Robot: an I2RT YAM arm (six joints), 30 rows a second.
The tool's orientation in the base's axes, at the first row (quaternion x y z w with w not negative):
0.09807 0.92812 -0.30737 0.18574
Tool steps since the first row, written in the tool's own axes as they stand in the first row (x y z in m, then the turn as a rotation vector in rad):
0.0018 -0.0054 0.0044 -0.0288 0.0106 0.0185
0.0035 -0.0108 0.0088 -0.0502 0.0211 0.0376
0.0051 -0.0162 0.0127 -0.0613 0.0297 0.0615
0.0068 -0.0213 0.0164 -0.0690 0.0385 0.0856
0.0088 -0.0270 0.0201 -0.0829 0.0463 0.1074
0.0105 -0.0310 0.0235 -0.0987 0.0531 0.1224
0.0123 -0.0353 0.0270 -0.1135 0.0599 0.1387
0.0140 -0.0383 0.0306 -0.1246 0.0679 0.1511
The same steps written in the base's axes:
-0.0020 -0.0068 -0.0011 0.0347 -0.0048 -0.0077
-0.0039 -0.0137 -0.0022 0.0627 -0.0095 -0.0188
-0.0058 -0.0202 -0.0028 0.0822 -0.0180 -0.0367
-0.0078 -0.0264 -0.0035 0.0987 -0.0262 -0.0561
-0.0103 -0.0330 -0.0041 0.1199 -0.0342 -0.0708
-0.0121 -0.0381 -0.0051 0.1405 -0.0389 -0.0792
-0.0140 -0.0435 -0.0062 0.1607 -0.0445 -0.0889
-0.0154 -0.0480 -0.0079 0.1767 -0.0464 -0.0979

